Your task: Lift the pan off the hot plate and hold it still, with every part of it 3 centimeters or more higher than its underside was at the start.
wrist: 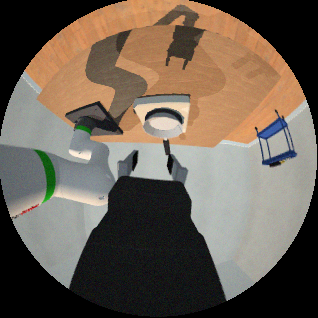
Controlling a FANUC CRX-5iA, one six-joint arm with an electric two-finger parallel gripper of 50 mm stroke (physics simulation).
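The pan [163, 122], pale inside with a grey rim, sits on the white hot plate [182, 102] near the table's edge. Its short dark handle [167, 146] sticks out toward my gripper [152, 157]. The gripper is open and empty. In the picture the handle's tip shows beside the upper part of the right finger, on the inner side; how far it stands from the finger in depth I cannot tell. The pan's underside is hidden.
The robot's arm [75, 177] stands at the left on a dark base plate [102, 112]. A blue cart [272, 128] stands at the right beyond the table [240, 95]. Shadows of the arm and gripper lie across the table.
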